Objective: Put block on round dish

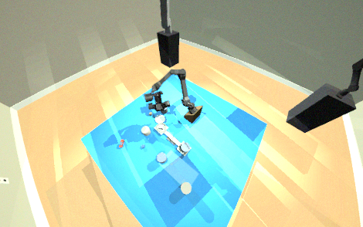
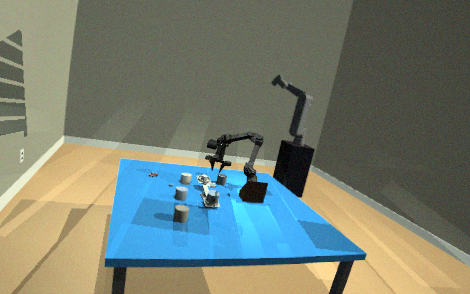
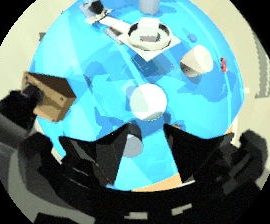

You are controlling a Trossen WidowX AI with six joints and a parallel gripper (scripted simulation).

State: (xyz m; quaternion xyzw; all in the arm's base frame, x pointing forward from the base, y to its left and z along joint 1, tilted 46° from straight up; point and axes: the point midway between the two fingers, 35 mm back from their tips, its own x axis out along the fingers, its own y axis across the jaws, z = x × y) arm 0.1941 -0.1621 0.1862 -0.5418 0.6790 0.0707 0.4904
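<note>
My gripper tip is now 130 mm to the right of the grey block, 110 mm short of it and 10 mm above it. Round my gripper tip: small red thing (430 mm ahead, 80 mm below, 50 mm to the right); round dish (90 mm below, 30 mm ahead, 10 mm to the left).
</note>
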